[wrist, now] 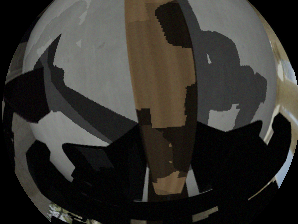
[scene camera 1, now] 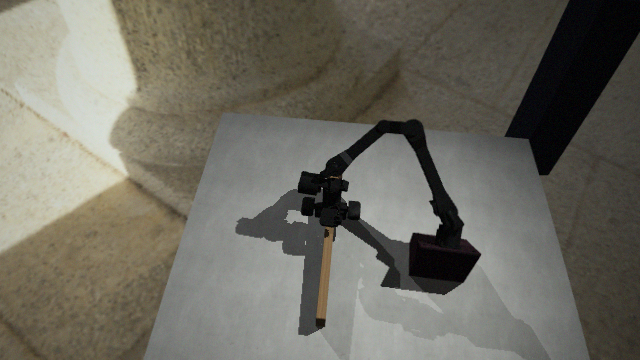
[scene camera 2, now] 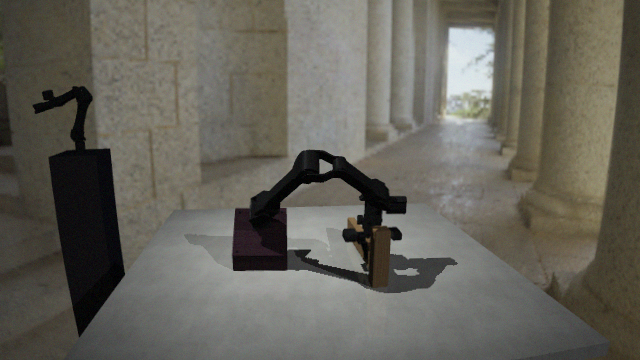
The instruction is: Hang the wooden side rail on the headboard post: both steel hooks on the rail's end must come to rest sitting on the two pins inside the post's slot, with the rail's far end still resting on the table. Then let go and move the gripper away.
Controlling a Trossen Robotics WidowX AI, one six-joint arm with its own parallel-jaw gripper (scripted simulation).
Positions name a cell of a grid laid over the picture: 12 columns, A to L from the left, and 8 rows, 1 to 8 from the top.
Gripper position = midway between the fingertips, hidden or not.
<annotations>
My gripper shows in the wrist view (G5), in scene camera 1 (G5) and in scene camera 2 (G6).
</annotations>
